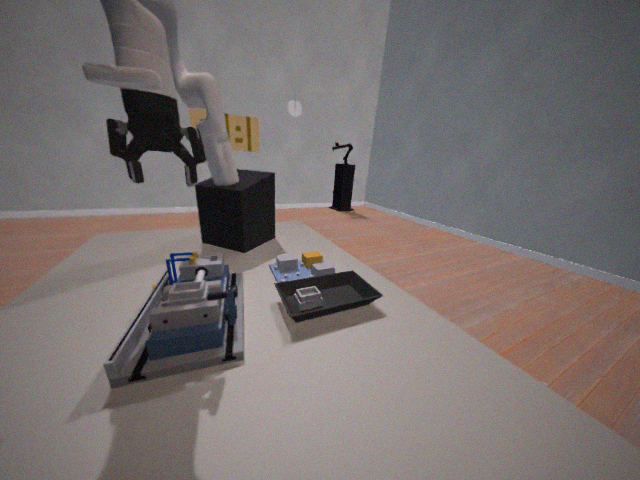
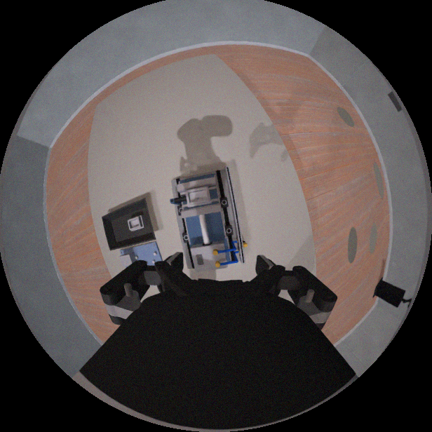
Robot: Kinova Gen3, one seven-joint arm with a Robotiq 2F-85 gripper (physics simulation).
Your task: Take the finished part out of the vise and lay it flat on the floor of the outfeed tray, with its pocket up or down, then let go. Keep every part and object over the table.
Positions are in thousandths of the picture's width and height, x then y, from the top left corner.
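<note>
In image 1 I can see my gripper (image 1: 259, 384). Image 2 shows my gripper (image 2: 508, 608) as well.
</note>
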